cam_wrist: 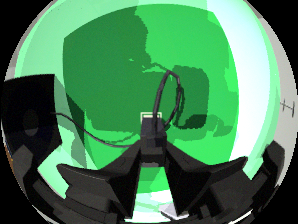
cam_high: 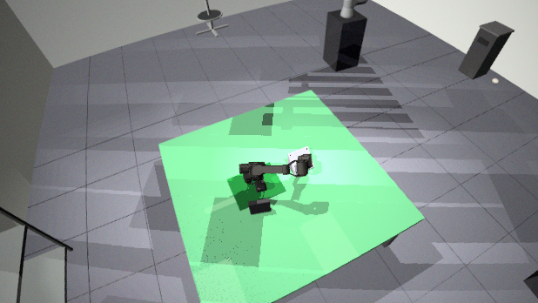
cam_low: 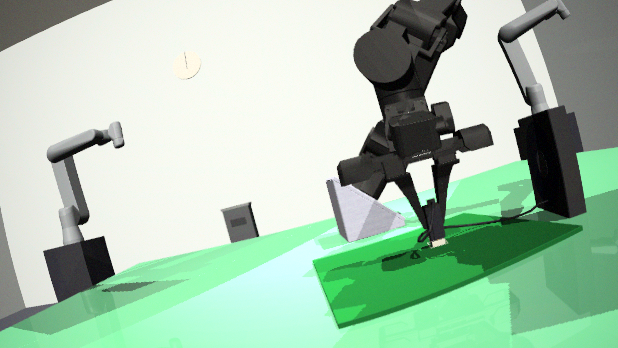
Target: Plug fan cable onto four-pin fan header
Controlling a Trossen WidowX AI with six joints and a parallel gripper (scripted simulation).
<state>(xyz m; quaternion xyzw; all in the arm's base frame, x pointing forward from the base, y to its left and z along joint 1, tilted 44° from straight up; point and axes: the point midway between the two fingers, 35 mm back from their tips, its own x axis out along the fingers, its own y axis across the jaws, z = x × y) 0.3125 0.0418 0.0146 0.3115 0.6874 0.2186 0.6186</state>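
The black plug is 10 mm ahead of my gripper tip and 10 mm above it. From my gripper tip the other things lie so: dark green board: 20 mm ahead, 20 mm to the right, 40 mm below; cream four-pin fan header: 10 mm ahead, 20 mm below; black fan: 50 mm ahead, 150 mm to the left, 40 mm above.
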